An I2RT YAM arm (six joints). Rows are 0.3 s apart.
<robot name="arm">
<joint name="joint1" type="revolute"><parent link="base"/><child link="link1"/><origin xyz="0.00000 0.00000 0.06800" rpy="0.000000 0.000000 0.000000"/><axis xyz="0 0 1"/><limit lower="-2.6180" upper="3.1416"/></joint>
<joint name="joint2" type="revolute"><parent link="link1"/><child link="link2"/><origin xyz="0.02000 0.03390 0.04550" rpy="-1.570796 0.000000 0.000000"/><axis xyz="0 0 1"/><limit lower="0.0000" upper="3.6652"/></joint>
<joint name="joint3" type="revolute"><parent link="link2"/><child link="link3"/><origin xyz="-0.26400 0.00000 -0.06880" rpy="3.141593 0.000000 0.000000"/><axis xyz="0 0 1"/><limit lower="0.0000" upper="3.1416"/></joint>
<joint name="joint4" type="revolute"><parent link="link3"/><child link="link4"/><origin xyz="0.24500 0.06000 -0.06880" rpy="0.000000 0.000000 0.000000"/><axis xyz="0 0 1"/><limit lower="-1.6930" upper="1.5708"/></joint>
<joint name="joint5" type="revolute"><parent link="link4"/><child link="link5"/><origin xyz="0.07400 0.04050 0.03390" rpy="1.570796 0.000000 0.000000"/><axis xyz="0 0 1"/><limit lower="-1.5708" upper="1.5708"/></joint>
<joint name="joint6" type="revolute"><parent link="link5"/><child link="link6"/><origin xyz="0.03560 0.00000 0.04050" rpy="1.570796 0.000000 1.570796"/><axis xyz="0 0 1"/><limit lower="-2.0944" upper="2.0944"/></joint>
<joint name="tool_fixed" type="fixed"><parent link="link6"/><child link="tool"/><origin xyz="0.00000 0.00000 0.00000" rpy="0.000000 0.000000 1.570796"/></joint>
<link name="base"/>
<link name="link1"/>
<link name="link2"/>
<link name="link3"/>
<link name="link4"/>
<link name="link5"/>
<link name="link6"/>
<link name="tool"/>
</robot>
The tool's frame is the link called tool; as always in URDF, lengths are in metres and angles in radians.
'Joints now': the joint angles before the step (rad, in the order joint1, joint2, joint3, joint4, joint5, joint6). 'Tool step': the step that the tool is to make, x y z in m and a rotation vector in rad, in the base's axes. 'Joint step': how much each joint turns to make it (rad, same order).
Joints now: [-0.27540 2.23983 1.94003 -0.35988 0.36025 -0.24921]
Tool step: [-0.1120 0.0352 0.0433 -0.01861 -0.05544 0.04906]
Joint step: [0.00570 -0.50487 -0.56773 0.13122 -0.03339 -0.02954]
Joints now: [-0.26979 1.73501 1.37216 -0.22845 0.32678 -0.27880]
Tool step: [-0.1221 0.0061 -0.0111 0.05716 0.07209 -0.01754]
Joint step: [-0.10412 -0.43117 -0.42269 -0.08759 -0.08837 -0.02669]
